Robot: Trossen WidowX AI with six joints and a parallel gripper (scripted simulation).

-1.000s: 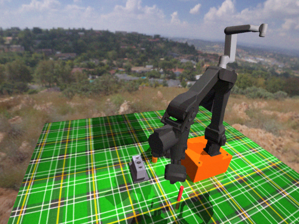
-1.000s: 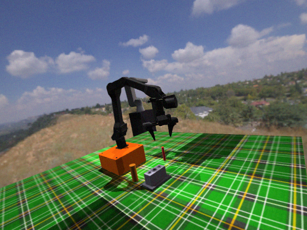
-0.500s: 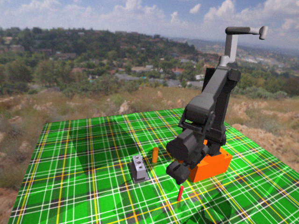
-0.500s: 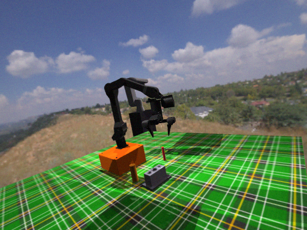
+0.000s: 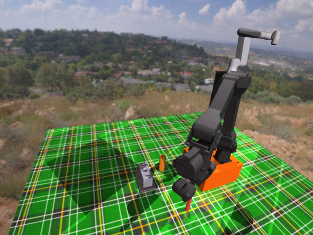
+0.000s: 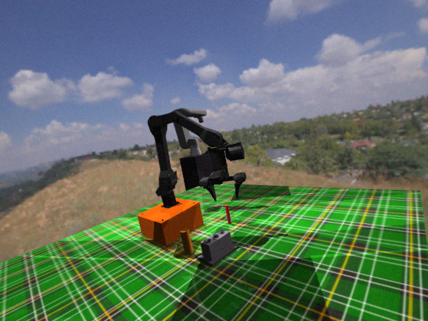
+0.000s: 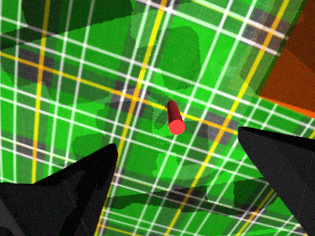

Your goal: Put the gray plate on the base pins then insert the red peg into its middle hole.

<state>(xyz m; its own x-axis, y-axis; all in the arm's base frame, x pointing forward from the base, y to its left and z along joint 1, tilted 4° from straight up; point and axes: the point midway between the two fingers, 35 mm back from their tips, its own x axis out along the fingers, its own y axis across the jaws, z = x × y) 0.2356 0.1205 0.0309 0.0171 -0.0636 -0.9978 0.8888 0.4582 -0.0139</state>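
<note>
Now: the red peg 6 cm below my gripper tip. The rest, counted from my gripper tip: dark gray base: 11 cm ahead, 19 cm to the right, 9 cm below; then gray plate: 11 cm ahead, 19 cm to the right, 6 cm below; then short brown post: 1 cm ahead, 24 cm to the right, 6 cm below.
</note>
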